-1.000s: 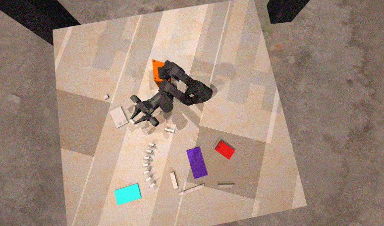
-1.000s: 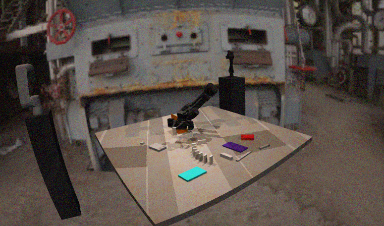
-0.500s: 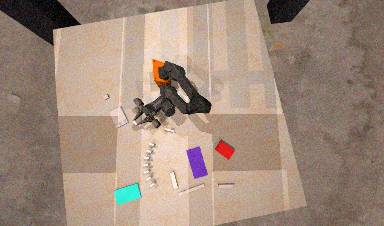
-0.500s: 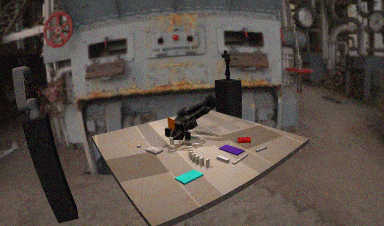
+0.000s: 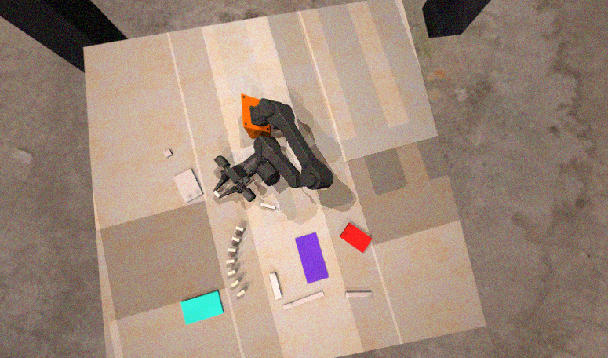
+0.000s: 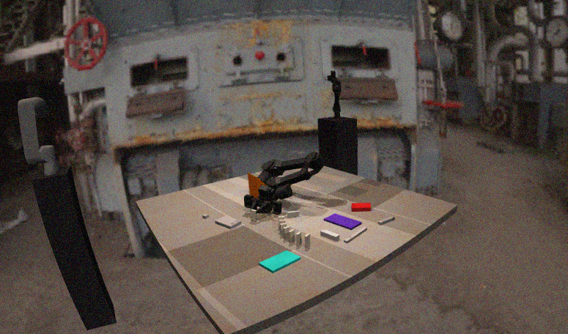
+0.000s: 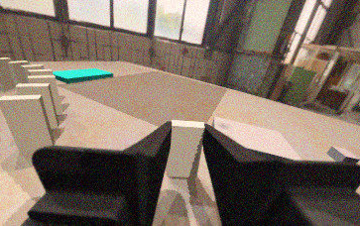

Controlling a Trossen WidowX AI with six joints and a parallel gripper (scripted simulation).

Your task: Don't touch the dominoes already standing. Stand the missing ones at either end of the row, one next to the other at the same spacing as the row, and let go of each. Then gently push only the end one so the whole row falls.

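Now: gripper tip 110 mm to the left of the grey slab, 50 mm past it and 40 mm above it. From my gripper tip the other things lie so: teal tile 370 mm ahead, 100 mm to the right, 50 mm below; purple tile 300 mm to the left, 260 mm ahead, 50 mm below; small cube 180 mm to the right, 180 mm behind, 40 mm below.
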